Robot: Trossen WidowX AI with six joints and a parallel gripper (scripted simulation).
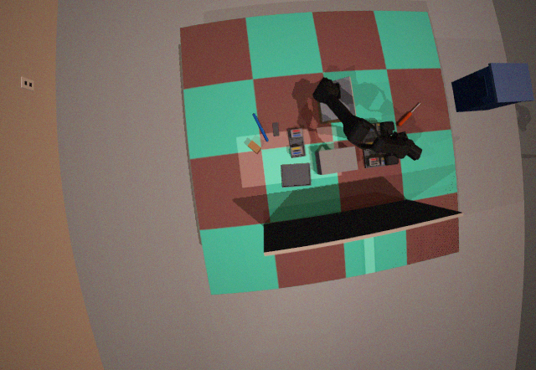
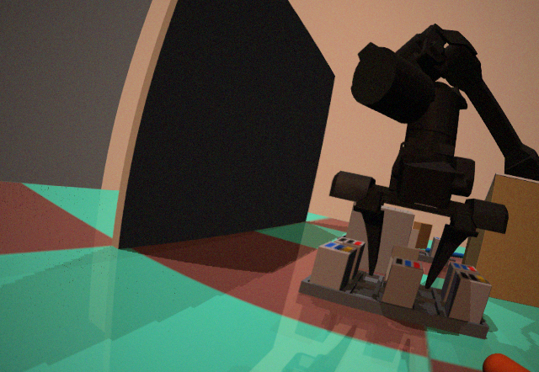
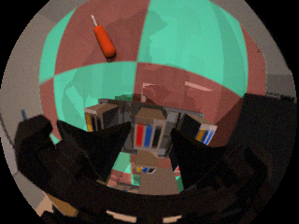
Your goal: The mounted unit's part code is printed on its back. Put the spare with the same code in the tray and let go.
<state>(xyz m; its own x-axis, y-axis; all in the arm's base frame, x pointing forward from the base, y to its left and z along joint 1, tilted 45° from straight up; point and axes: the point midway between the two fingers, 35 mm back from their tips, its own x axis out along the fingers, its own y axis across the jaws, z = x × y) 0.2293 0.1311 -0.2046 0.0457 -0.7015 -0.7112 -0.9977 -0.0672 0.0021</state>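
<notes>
Right now my gripper tip is 10 mm below the small tan spare. Also, from my gripper tip: grey tray (110 mm ahead, 410 mm to the right, 30 mm below); then tall black panel (300 mm ahead, 220 mm to the right, 190 mm above); then mounted unit (60 mm ahead, 220 mm to the right, 20 mm above).
</notes>
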